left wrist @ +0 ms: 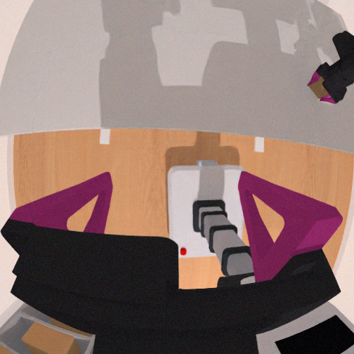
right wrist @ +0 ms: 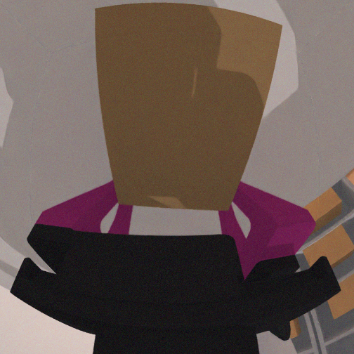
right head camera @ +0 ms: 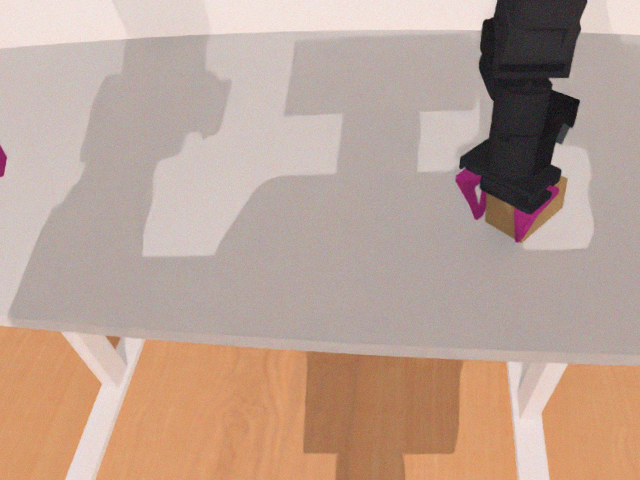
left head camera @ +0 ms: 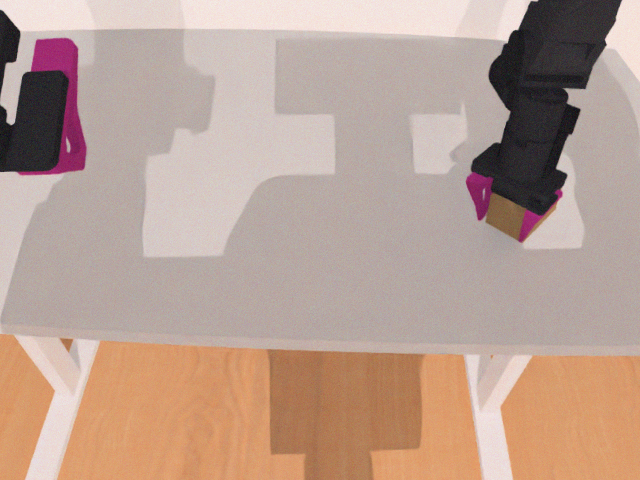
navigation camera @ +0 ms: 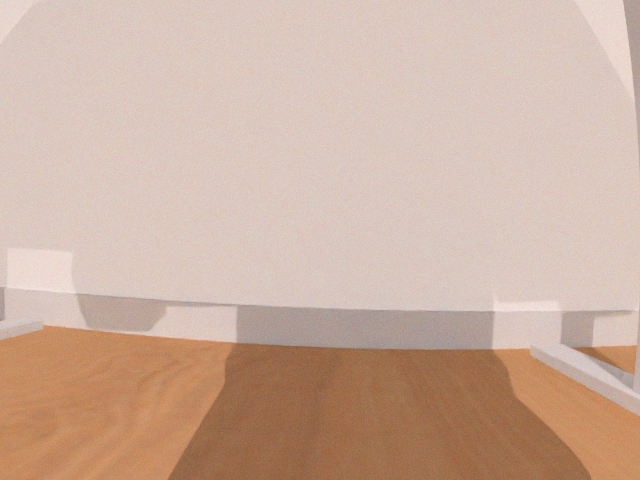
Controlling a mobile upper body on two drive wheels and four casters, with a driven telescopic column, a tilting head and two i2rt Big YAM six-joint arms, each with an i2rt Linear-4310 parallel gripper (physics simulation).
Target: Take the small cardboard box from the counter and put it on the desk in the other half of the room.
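Frame: origin at the left arm's base, x ahead, y right, z down, level; metres.
Where they show: left gripper, fingertip midpoint: (left head camera: pixel 6 161); right gripper, fingertip midpoint: (right head camera: pixel 498 228) (left head camera: pixel 501 229).
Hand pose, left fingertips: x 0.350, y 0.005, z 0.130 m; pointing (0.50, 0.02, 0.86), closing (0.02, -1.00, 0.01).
Observation:
After its pixels a point has its place.
The small cardboard box (left head camera: pixel 506 212) {z 0.419, x 0.589, y 0.456 m} (right head camera: pixel 499 214) {z 0.428, x 0.593, y 0.453 m} (left wrist: pixel 318 88) (right wrist: pixel 170 110) is held between the magenta fingers of my right gripper (left head camera: pixel 500 227) {z 0.441, x 0.580, y 0.452 m} (right head camera: pixel 497 227) {z 0.441, x 0.580, y 0.452 m} (right wrist: pixel 174 178), which is shut on it. The box is at the right part of the grey desk (left head camera: pixel 258 304) {z 0.460, x 0.481, y 0.132 m} (right head camera: pixel 258 310) {z 0.460, x 0.471, y 0.153 m} (left wrist: pixel 50 100), low at its top. I cannot tell whether it touches the surface. My left gripper (left wrist: pixel 175 178) is open and empty, its fingers wide apart. It shows in part at the left edge of the left head view. The counter cannot be made out for certain.
A pale wall (left head camera: pixel 336 12) {z 0.435, x 1.227, y 0.273 m} (navigation camera: pixel 320 155) {z 0.965, x 1.229, y 0.235 m} stands behind the desk. White desk legs (left head camera: pixel 64 413) (right head camera: pixel 532 439) stand below its front edge, and a desk foot (navigation camera: pixel 578 366) shows at the right. Grey bins with cardboard boxes (left wrist: pixel 50 340) (right wrist: pixel 327 245) show near the robot.

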